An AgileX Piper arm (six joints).
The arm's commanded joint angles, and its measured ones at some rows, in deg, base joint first. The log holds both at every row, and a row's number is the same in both.
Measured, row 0:
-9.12 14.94 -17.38 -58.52 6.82 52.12
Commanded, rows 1 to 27:
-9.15 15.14 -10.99 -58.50 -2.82 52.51
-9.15 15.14 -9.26 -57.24 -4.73 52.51
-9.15 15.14 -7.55 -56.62 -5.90 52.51
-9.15 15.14 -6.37 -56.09 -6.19 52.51
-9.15 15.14 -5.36 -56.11 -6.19 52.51
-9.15 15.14 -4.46 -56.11 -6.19 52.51
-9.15 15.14 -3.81 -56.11 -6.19 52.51
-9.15 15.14 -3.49 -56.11 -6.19 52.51
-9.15 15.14 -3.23 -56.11 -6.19 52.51
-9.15 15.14 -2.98 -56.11 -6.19 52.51
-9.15 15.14 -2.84 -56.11 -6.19 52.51
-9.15 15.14 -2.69 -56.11 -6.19 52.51
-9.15 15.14 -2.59 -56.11 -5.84 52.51
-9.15 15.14 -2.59 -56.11 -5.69 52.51
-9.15 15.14 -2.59 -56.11 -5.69 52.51
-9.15 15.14 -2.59 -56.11 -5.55 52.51
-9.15 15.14 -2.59 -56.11 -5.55 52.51
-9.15 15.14 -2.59 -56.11 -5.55 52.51
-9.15 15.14 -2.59 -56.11 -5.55 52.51
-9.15 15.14 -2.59 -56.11 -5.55 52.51
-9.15 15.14 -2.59 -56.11 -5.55 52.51
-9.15 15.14 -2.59 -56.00 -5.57 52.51
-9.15 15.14 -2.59 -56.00 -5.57 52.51
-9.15 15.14 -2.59 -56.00 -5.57 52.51
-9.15 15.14 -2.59 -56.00 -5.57 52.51
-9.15 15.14 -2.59 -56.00 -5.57 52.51
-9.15 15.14 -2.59 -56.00 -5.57 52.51
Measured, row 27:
-9.12 14.94 -2.70 -56.02 -5.22 52.25
